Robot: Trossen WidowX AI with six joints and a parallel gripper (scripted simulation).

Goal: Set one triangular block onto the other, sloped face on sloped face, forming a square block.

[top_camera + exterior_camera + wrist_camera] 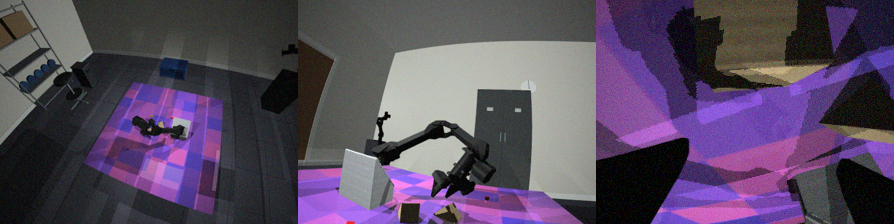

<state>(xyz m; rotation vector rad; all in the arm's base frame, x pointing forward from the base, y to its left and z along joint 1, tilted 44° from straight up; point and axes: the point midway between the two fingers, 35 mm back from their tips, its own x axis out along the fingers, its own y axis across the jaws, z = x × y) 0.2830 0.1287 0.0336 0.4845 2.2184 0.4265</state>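
Now: the triangular block 5 cm ahead of my gripper tip, 1 cm to the right of it and 4 cm below it. From my gripper tip the other things lie so: flat tan piece (10 cm ahead, 21 cm to the right, 6 cm below).
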